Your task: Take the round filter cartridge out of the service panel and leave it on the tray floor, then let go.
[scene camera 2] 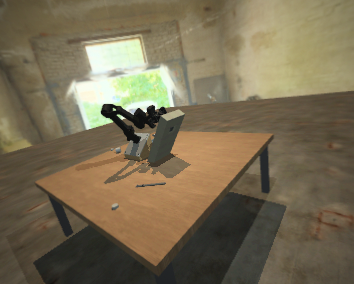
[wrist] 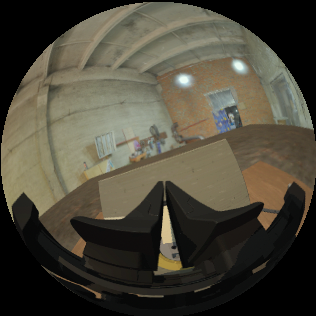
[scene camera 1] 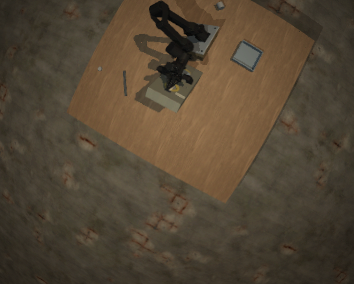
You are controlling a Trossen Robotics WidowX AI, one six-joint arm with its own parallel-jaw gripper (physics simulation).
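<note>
The grey-green service panel (scene camera 1: 162, 98) (scene camera 2: 168, 136) (wrist: 200, 167) stands tilted on the table. My gripper (scene camera 1: 170, 87) (wrist: 163, 184) is shut and empty in front of the panel's face. In the wrist view its fingertips meet, and the fingers cover most of the round filter cartridge. Through the narrow slit between them show the cartridge's cream grip (wrist: 166, 229), part of its grey disc and the yellow ring (wrist: 169, 264) on the panel around it. The cartridge is in the panel. The shallow blue-grey tray (scene camera 1: 247, 56) lies apart from the panel, on the table's right side in scene camera 1.
The arm's base plate (scene camera 1: 212, 39) is close behind the panel. A dark thin rod (scene camera 1: 125, 83) (scene camera 2: 151, 185) and a small white round piece (scene camera 1: 99, 69) (scene camera 2: 115, 206) lie on the table (scene camera 1: 200, 140) (scene camera 2: 215, 160). A small grey block (scene camera 1: 220, 6) lies beyond the base.
</note>
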